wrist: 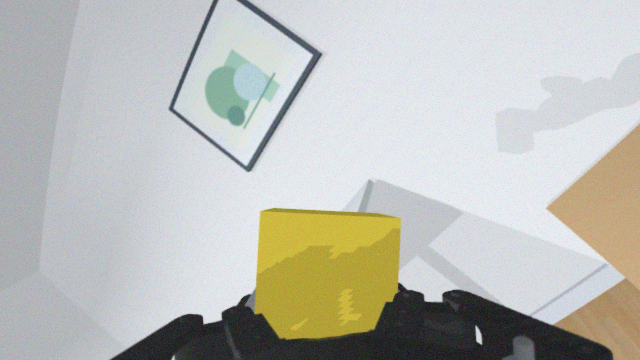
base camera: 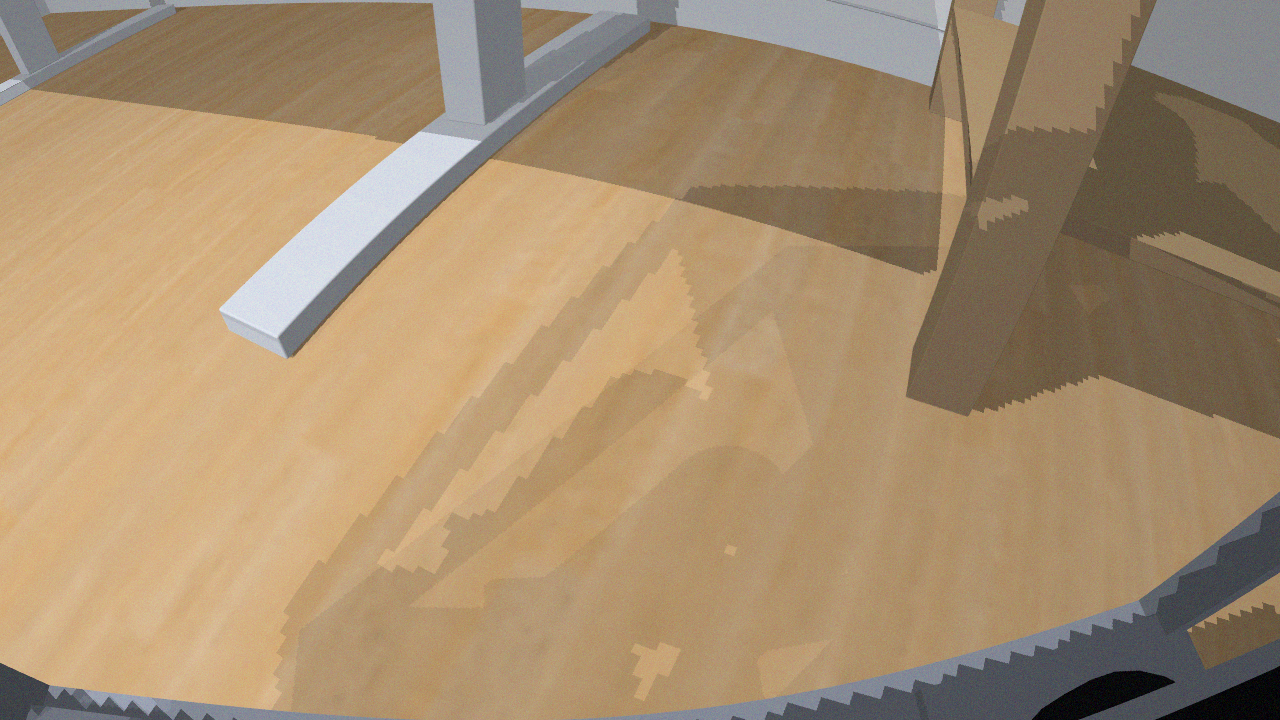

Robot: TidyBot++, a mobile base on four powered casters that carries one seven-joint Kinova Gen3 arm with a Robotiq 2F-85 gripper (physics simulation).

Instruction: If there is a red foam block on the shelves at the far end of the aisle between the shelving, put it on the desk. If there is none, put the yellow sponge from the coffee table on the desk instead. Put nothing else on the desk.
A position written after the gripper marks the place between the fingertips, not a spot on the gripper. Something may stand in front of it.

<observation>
In view: the gripper (wrist: 322, 297), a yellow sponge (wrist: 320, 274), a wooden coffee table (base camera: 1061, 134), a white desk (base camera: 491, 91) and a framed picture (wrist: 244, 71).
The base camera view misses the yellow sponge: it is out of frame.
</observation>
